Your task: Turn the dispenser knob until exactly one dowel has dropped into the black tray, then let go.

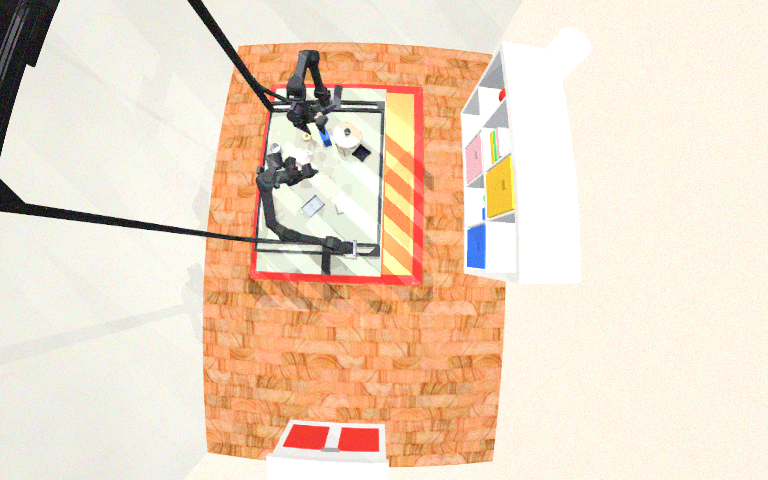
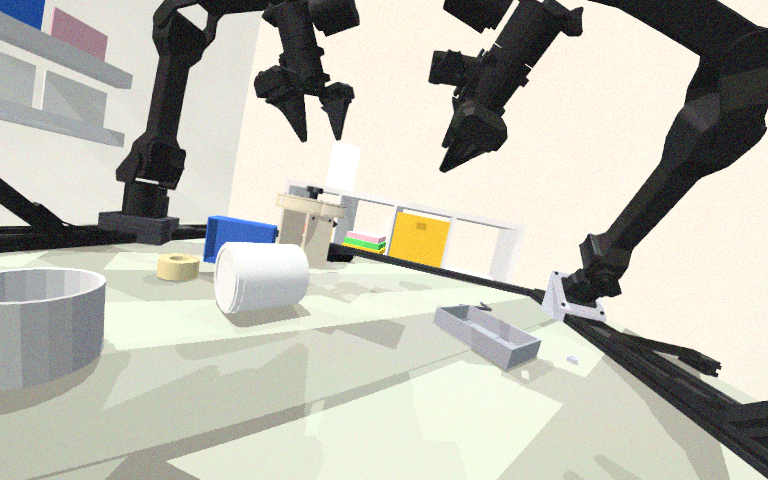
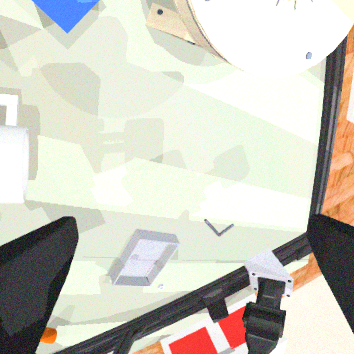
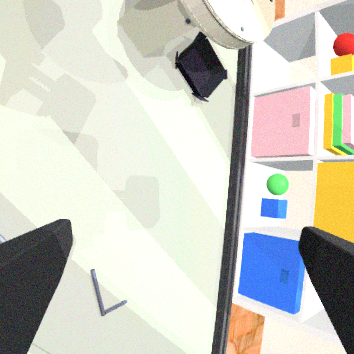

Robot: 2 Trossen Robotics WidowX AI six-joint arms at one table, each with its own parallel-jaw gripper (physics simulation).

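Where they show: left gripper, fingertip midpoint: (image 1: 317, 134) (image 2: 323, 141) (image 3: 193, 226); right gripper, fingertip midpoint: (image 2: 442, 158) (image 4: 188, 234); left arm's base at its link origin: (image 1: 325, 102) (image 2: 143, 215); right arm's base at its link origin: (image 1: 349, 248) (image 2: 577, 292) (image 3: 271, 284).
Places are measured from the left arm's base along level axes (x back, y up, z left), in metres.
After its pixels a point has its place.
The dispenser (image 1: 346, 135) @[z -0.030, x -0.343, y 0.116 m] (image 2: 311, 229) (image 3: 267, 31) @[z -0.063, x -0.347, y 0.098 m] (image 4: 232, 21) @[z -0.061, x -0.381, y 0.098 m] is a cream round-topped stand at the back of the pale green table, with a small dark knob (image 1: 347, 130) @[z -0.012, x -0.327, y 0.128 m] (image 2: 313, 190) @[z -0.034, x -0.323, y 0.118 m] on top. The black tray (image 1: 361, 152) @[z 0.018, x -0.402, y -0.045 m] (image 4: 201, 67) @[z 0.029, x -0.415, y -0.045 m] sits right beside it; I see no dowel in it. My left gripper (image 1: 314, 126) @[z -0.167, x -0.306, y 0.202 m] (image 2: 320, 135) @[z -0.167, x -0.306, y 0.202 m] (image 3: 193, 226) @[z -0.167, x -0.306, y 0.202 m] is open and empty, hanging in the air a little left of the dispenser. My right gripper (image 1: 311, 170) @[z -0.294, x -0.475, y 0.203 m] (image 2: 449, 164) @[z -0.294, x -0.475, y 0.203 m] (image 4: 188, 234) @[z -0.294, x -0.475, y 0.203 m] is open and empty, high above the table's middle.
A white cylinder (image 1: 298, 154) @[z -0.312, x -0.240, y 0.033 m] (image 2: 260, 276) @[z -0.352, x -0.239, y 0.006 m] (image 3: 12, 165) @[z -0.277, x -0.264, y 0.028 m] lies on its side. Near it are a tape roll (image 1: 307, 136) @[z -0.205, x -0.123, y -0.028 m] (image 2: 177, 267) @[z -0.237, x -0.132, y -0.028 m] and a blue box (image 1: 325, 138) @[z -0.128, x -0.243, y 0.033 m] (image 2: 239, 230) @[z -0.096, x -0.190, y 0.012 m]. A grey open tray (image 1: 313, 206) @[z -0.404, x -0.533, y -0.044 m] (image 2: 487, 329) @[z -0.384, x -0.564, y -0.044 m] (image 3: 144, 258) @[z -0.410, x -0.542, y -0.044 m] and an L-shaped key (image 3: 218, 228) @[z -0.298, x -0.638, y -0.043 m] (image 4: 102, 298) @[z -0.298, x -0.635, y -0.042 m] lie mid-table. A white shelf (image 1: 549, 167) stands beyond the black frame rail (image 4: 239, 175) @[z 0.013, x -0.618, y -0.027 m].
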